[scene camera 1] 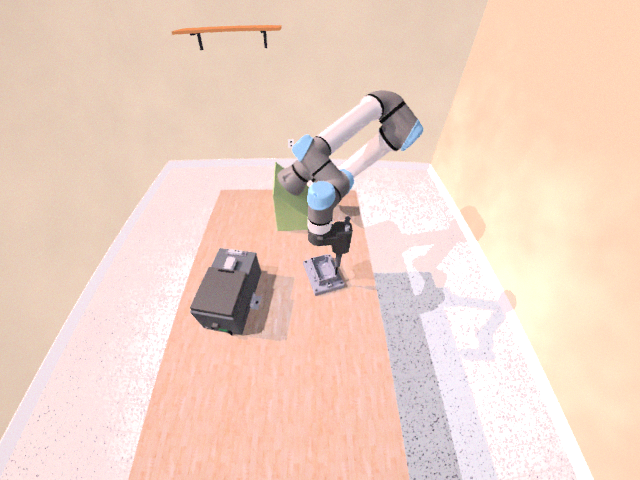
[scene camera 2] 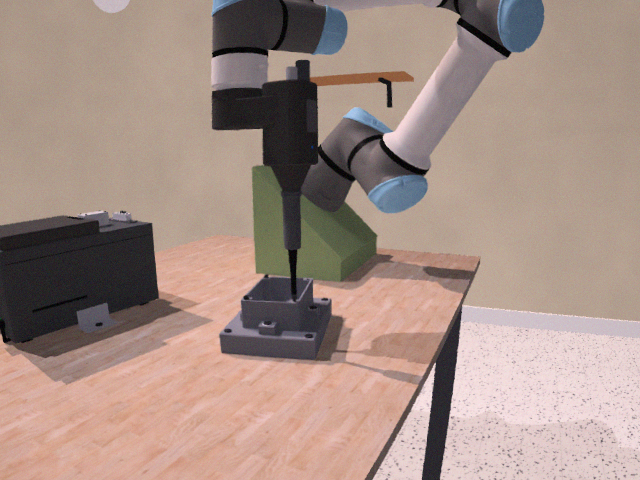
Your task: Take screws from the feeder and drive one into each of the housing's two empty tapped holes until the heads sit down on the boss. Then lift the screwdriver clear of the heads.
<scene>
A dark screw feeder (scene camera 2: 123,274) is 0.79 m from the lens.
</scene>
